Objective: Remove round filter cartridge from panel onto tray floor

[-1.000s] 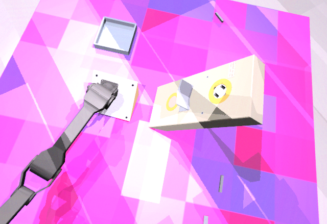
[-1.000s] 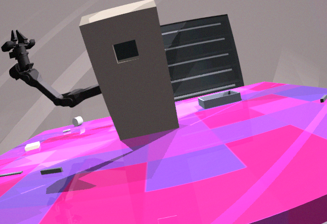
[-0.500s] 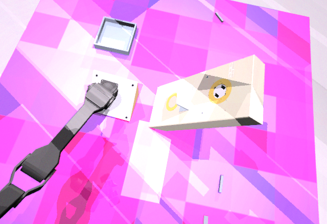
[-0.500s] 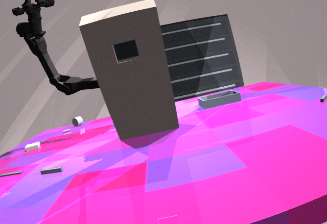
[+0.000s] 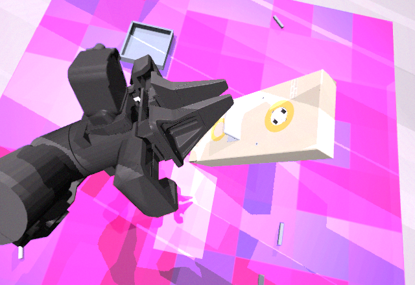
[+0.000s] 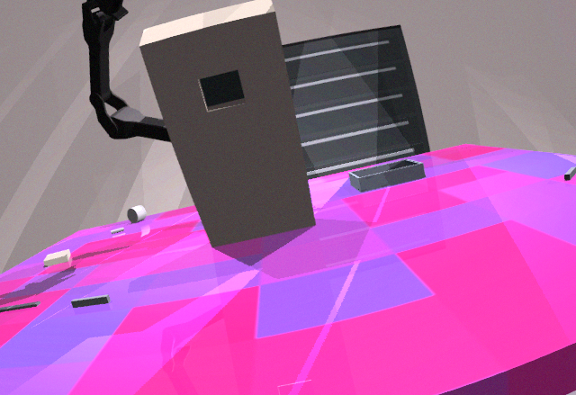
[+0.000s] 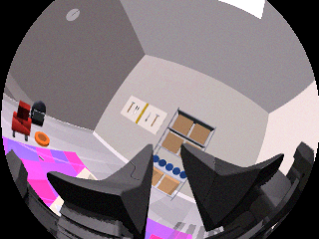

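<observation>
Right now the round filter cartridge is 150 mm ahead of my gripper tip, 160 mm to the left of it and 340 mm below it. Round my gripper tip: service panel (100 mm ahead, 150 mm to the left, 410 mm below); then tray (300 mm behind, 410 mm to the left, 590 mm below).
</observation>
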